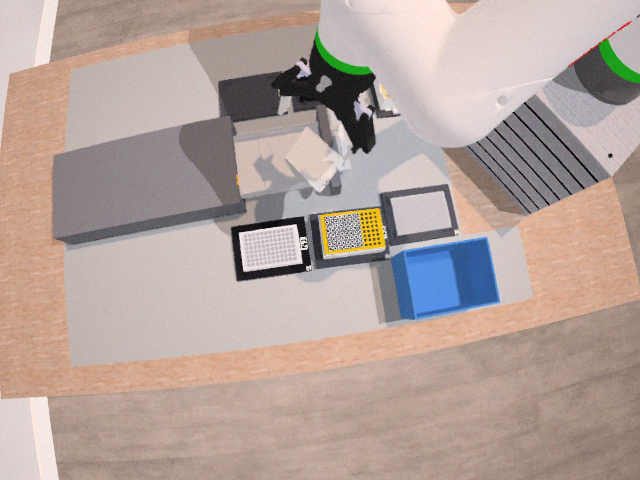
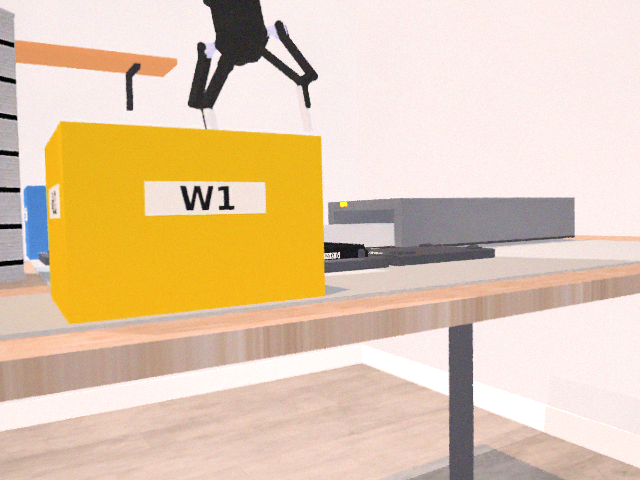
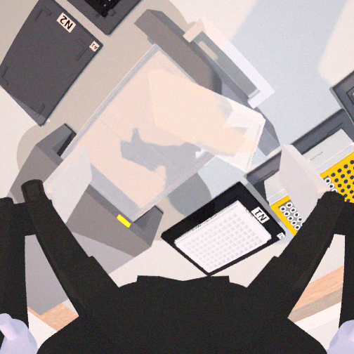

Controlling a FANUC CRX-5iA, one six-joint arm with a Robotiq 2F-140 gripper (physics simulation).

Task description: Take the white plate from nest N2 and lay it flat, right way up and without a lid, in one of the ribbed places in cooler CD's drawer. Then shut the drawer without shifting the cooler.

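I see my gripper in image 1 (315,132). Image 2 shows my gripper, and image 3 shows it as well. The same spot on my gripper is (image 3: 47,205) and (image 2: 291,77).
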